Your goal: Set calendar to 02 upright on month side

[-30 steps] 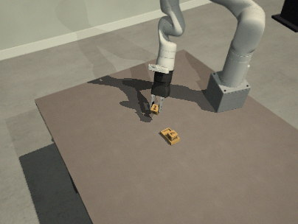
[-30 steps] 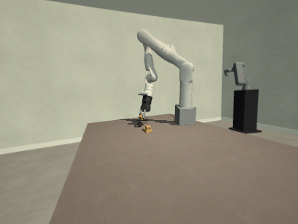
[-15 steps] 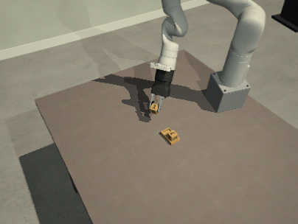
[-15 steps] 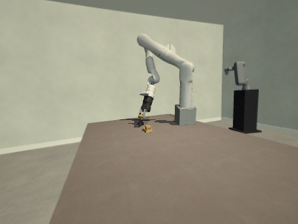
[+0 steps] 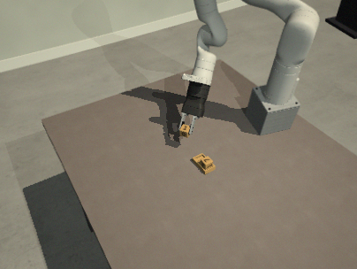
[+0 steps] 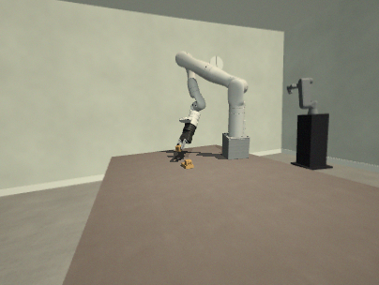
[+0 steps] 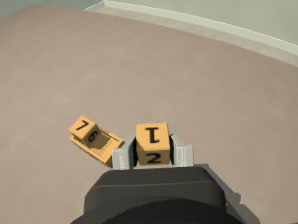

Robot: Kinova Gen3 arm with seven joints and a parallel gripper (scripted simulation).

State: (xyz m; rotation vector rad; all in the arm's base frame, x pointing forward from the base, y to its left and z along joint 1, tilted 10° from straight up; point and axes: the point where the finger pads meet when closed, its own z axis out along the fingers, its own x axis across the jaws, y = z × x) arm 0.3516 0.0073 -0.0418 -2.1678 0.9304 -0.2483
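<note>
Now: hand 11 cm to the right of the tray, 9 cm above it and 3 cm past it. Also, from my hand: orange cube 1 cm to the left, 1 cm below, 1 cm ahead.
</note>
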